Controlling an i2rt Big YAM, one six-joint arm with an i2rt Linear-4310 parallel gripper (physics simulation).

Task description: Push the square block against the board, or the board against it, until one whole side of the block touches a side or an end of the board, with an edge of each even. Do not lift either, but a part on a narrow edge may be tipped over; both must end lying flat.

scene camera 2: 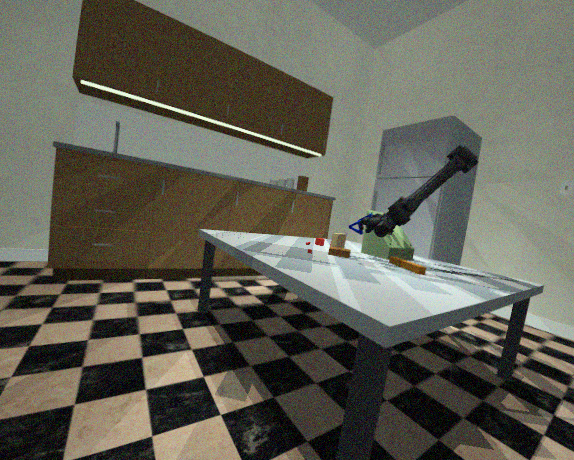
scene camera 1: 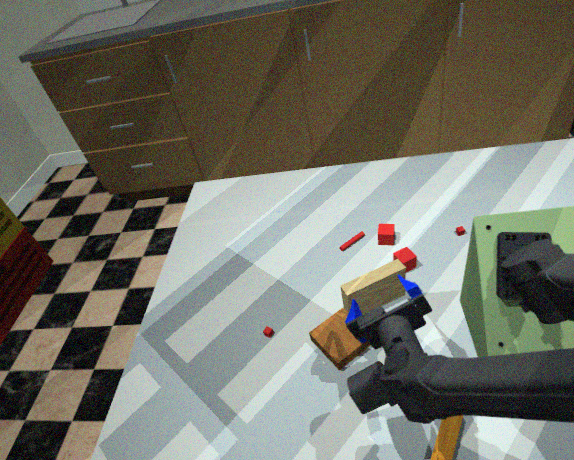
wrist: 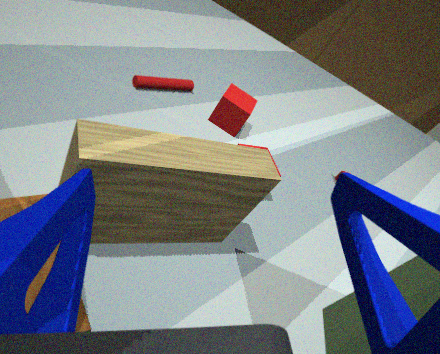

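Seen in the pictures: gripper, fingertip midpoint: (scene camera 2: 353, 224) (scene camera 1: 376, 288) (wrist: 220, 183); arm's base, link origin: (scene camera 1: 521, 265).
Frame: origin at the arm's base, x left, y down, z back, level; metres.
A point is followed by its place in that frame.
Observation:
The pale wooden board (scene camera 1: 372, 295) @(x -0.035, y 0.126, z -0.270 m) (scene camera 2: 339, 240) @(x -0.024, y 0.118, z -0.290 m) (wrist: 165, 200) @(x -0.038, y 0.120, z -0.266 m) stands upright on a narrow long edge. The brown square block (scene camera 1: 336, 338) @(x 0.057, y 0.152, z -0.348 m) (scene camera 2: 339, 252) @(x 0.081, y 0.164, z -0.374 m) (wrist: 20, 206) @(x -0.003, y 0.152, z -0.347 m) lies flat beside the board's left part in scene camera 1; the gripper partly covers it, and whether the two touch is hidden. My gripper (scene camera 1: 377, 289) @(x 0.028, y 0.022, z -0.259 m) (scene camera 2: 351, 226) @(x 0.028, y 0.022, z -0.259 m) (wrist: 220, 183) @(x 0.028, y 0.022, z -0.259 m) is open and empty, above and on the near side of the board. In the wrist view the left finger overlaps the board's left part, and the right finger is well past its right end.
A red cube (scene camera 1: 405, 258) @(x -0.156, y 0.142, z -0.190 m) is close behind the board's right end. Another red cube (scene camera 1: 386, 234) @(x -0.243, y 0.144, z -0.230 m) (wrist: 232, 110) @(x -0.241, y 0.151, z -0.233 m) and a red rod (scene camera 1: 352, 241) @(x -0.249, y 0.171, z -0.319 m) (wrist: 162, 83) @(x -0.246, y 0.171, z -0.322 m) lie farther back. Small red cubes (scene camera 1: 268, 331) @(x 0.032, y 0.167, z -0.505 m) (scene camera 1: 460, 231) @(x -0.266, y 0.168, z -0.043 m) lie either side. A green pedestal (scene camera 1: 475, 290) @(x 0.008, y 0.059, z -0.073 m) is right; an orange bar (scene camera 1: 448, 437) @(x 0.249, y 0.151, z -0.150 m) (scene camera 2: 407, 265) @(x 0.321, y 0.164, z -0.197 m) lies near.

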